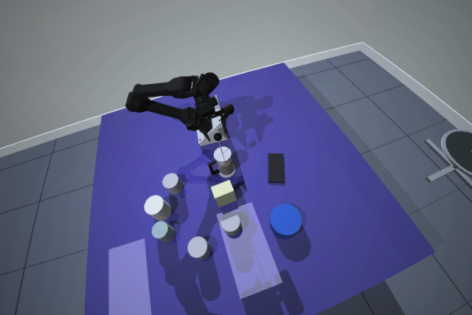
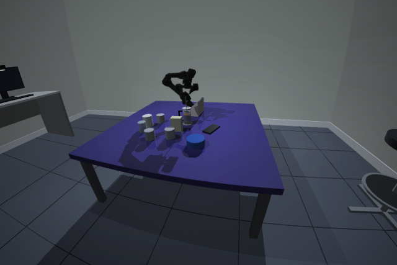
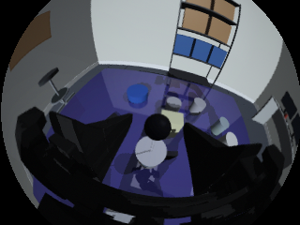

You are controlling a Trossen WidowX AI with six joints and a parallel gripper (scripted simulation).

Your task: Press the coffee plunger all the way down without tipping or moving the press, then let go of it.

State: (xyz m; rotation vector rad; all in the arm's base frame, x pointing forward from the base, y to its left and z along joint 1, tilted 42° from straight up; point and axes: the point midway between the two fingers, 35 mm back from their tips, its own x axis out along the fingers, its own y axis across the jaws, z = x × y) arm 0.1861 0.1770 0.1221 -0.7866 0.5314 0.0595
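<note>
Right now my gripper tip is 20 mm to the left of the coffee press and 130 mm above it. Round my gripper tip: pale yellow box (130 mm ahead, 20 mm to the right, 210 mm below); black flat slab (30 mm ahead, 230 mm to the left, 260 mm below); blue round container (280 mm ahead, 200 mm to the left, 240 mm below).
</note>
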